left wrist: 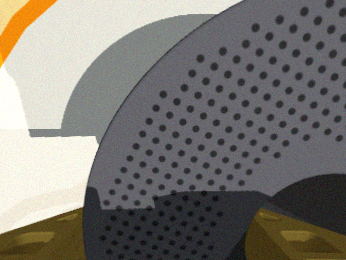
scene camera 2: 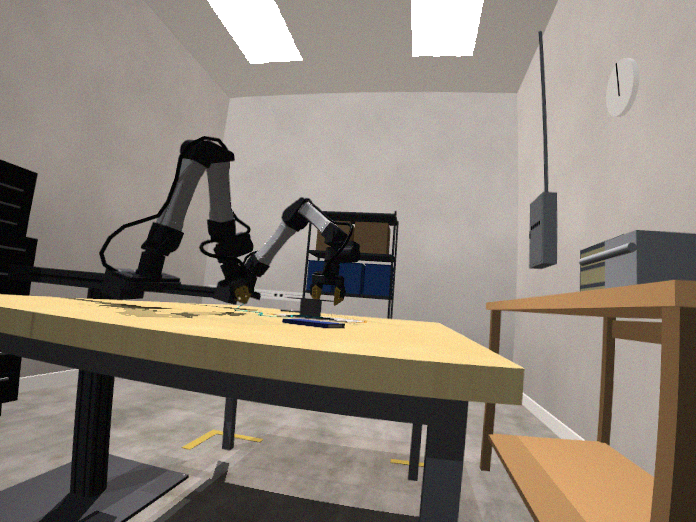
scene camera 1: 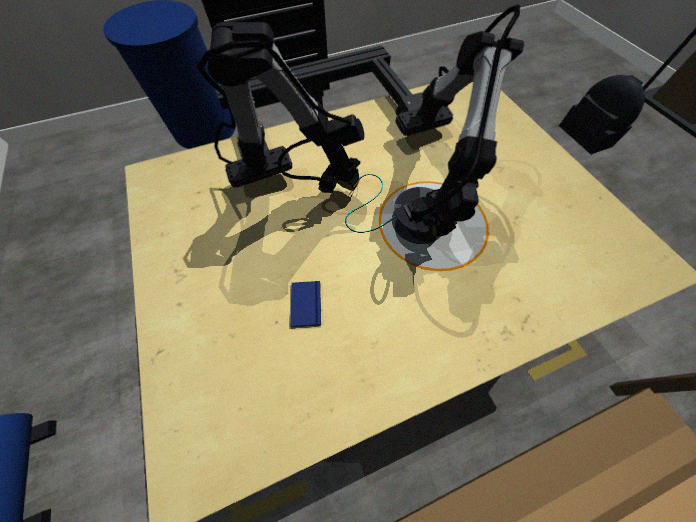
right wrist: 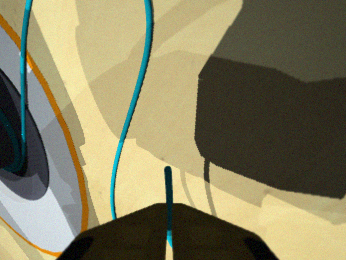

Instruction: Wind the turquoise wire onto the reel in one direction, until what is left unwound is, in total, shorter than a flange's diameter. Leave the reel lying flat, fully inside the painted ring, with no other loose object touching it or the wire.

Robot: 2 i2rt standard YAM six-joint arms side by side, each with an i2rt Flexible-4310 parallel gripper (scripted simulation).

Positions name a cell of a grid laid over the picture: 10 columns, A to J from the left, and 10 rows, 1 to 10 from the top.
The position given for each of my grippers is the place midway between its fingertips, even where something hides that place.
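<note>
Scene camera 1 shows my right gripper (scene camera 1: F4), a dark grey reel (scene camera 1: G5) and a blue notebook (scene camera 1: E6). The left wrist view shows my left gripper (left wrist: E9) and the reel (left wrist: G5); the notebook is out of frame in the left wrist view. The right wrist view shows my right gripper (right wrist: E9); the blue notebook is out of frame in the right wrist view.
</note>
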